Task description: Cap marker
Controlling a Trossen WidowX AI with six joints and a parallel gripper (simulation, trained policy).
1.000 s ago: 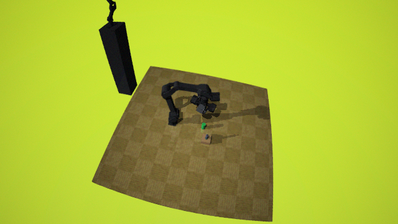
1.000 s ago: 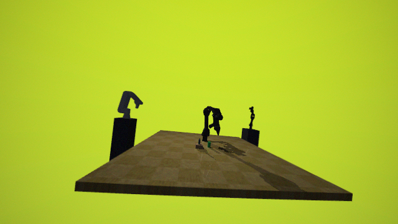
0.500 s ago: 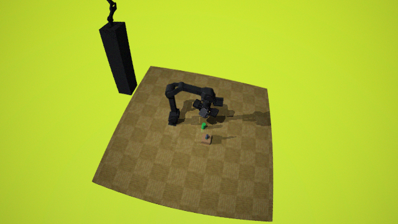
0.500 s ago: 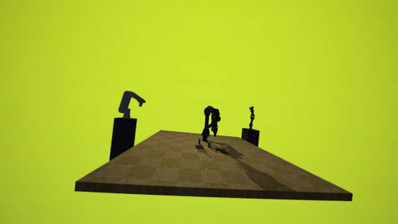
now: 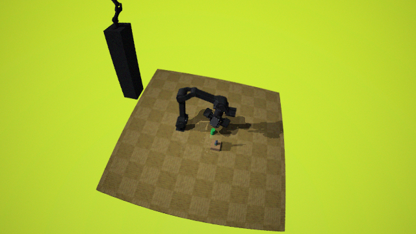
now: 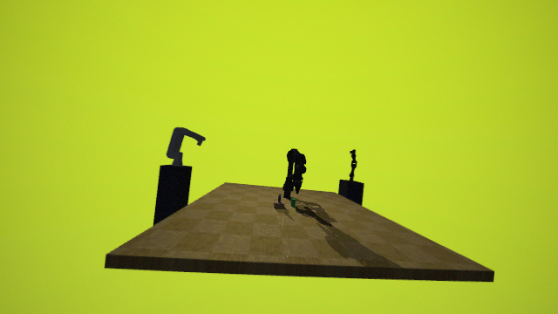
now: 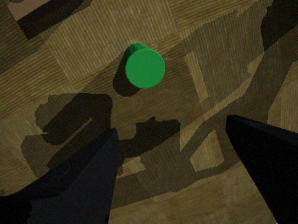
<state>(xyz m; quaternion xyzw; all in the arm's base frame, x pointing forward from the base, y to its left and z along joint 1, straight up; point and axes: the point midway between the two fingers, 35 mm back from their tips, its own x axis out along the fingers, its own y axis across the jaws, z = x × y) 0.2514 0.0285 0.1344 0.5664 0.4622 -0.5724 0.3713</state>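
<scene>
Now: the green cap 2 cm to the right of my gripper tip and 7 cm below it. Also, from my gripper tip: holder block 4 cm ahead, 13 cm to the right, 8 cm below.
</scene>
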